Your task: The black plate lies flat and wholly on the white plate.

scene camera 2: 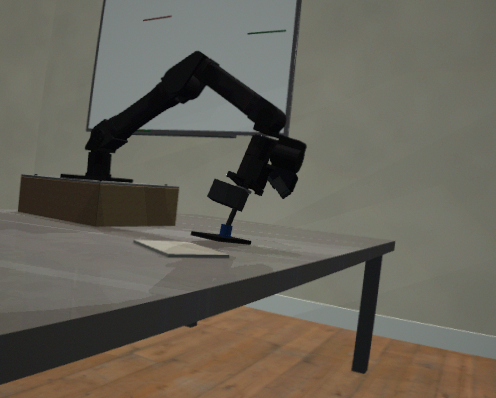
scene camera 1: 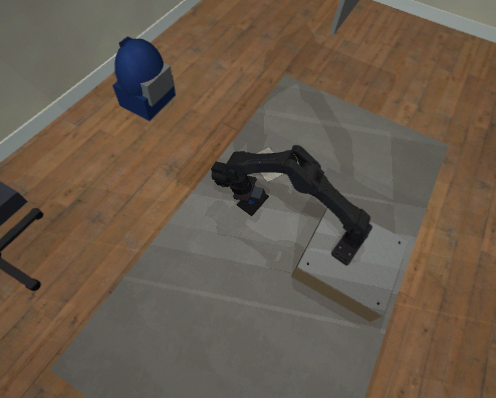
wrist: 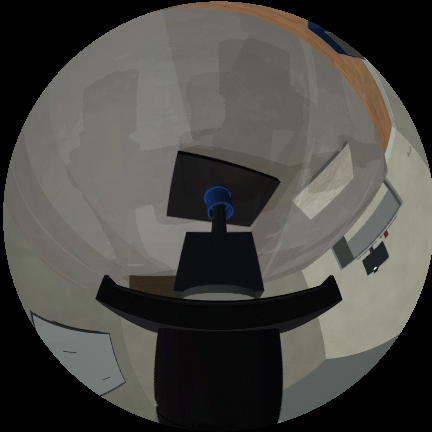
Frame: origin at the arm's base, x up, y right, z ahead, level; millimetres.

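Where they show: hand, tool point: (scene camera 1: 252, 201) (wrist: 218, 193); arm's base, link origin: (scene camera 2: 97, 180) (scene camera 1: 351, 240).
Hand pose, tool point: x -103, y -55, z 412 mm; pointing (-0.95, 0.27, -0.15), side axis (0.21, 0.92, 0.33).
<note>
Each offset is from my tool point to the top centre of the thing. Level surfaces: height alone.
The black plate {dx +14, dy +2, dz +0 mm} (scene camera 1: 254, 209) (scene camera 2: 206, 235) (wrist: 190, 185) hangs on my blue suction cup (scene camera 1: 251, 202) (scene camera 2: 226, 230) (wrist: 218, 201), which presses on its top near the middle. The black plate is slightly tilted, one side raised just off the table; whether its low edge touches the table I cannot tell. The white plate {dx -1, dy +202, dz +65 mm} (scene camera 1: 270, 176) (scene camera 2: 175, 247) (wrist: 327, 185) lies flat on the table, a short way beside the black plate and apart from it. In scene camera 1 my arm hides part of the white plate.
The grey table {dx -6 mm} (scene camera 1: 210, 310) (scene camera 2: 75, 280) carries the arm's box-like base (scene camera 1: 370, 270) (scene camera 2: 135, 207). A blue object with a grey panel (scene camera 1: 137, 75) stands on the floor beyond the table. A whiteboard (scene camera 2: 145, 60) (wrist: 80, 355) is behind the arm.
</note>
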